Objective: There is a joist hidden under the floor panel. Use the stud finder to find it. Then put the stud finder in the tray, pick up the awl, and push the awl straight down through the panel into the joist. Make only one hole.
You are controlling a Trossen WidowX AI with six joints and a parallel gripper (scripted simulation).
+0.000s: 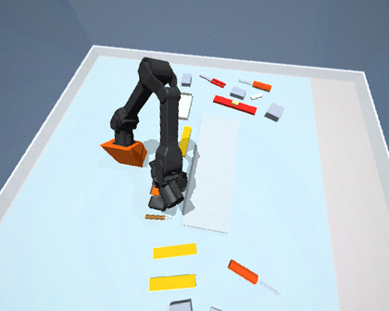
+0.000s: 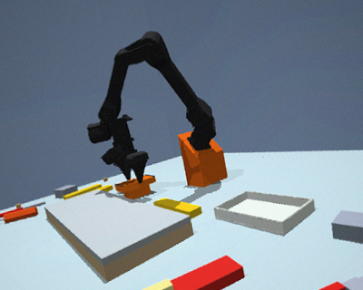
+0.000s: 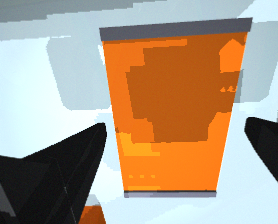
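My gripper tip is now 1 cm short of the orange stud finder and 4 cm above it. The rest, counted from my gripper tip: brown-handled awl (2 cm ahead, 10 cm to the right, 4 cm below); then red level (19 cm ahead, 54 cm to the left, 4 cm below); then white tray (9 cm behind, 46 cm to the left, 4 cm below).
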